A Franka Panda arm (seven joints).
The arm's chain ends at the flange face. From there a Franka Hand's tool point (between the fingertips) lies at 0.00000 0.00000 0.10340 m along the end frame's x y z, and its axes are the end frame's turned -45 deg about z.
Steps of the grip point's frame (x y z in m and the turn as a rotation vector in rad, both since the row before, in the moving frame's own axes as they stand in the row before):
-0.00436 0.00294 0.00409 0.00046 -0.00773 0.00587
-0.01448 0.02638 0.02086 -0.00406 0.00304 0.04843
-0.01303 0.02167 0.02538 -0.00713 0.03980 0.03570
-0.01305 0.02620 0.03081 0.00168 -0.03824 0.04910
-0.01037 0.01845 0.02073 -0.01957 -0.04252 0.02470
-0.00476 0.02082 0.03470 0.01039 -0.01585 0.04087
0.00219 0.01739 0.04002 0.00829 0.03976 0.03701
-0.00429 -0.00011 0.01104 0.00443 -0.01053 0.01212
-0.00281 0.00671 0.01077 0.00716 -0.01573 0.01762
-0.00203 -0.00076 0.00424 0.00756 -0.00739 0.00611
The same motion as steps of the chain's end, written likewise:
-0.00040 0.00463 0.00409 -0.00514 -0.00579 0.00587
0.00790 0.02881 0.02086 -0.00072 0.00502 0.04843
0.00264 0.02686 0.02546 0.02310 0.03318 0.03570
0.01228 0.02515 0.03089 -0.02585 -0.02823 0.04910
0.00745 0.01586 0.02084 -0.04390 -0.01623 0.02470
0.01328 0.01773 0.03472 -0.00386 -0.01855 0.04087
0.01148 0.01422 0.04011 0.03398 0.02225 0.03701
-0.00201 0.00252 0.01105 -0.00431 -0.01058 0.01212
0.00444 0.00612 0.01079 -0.00606 -0.01619 0.01762
-0.00088 0.00091 0.00425 0.00012 -0.01057 0.00611

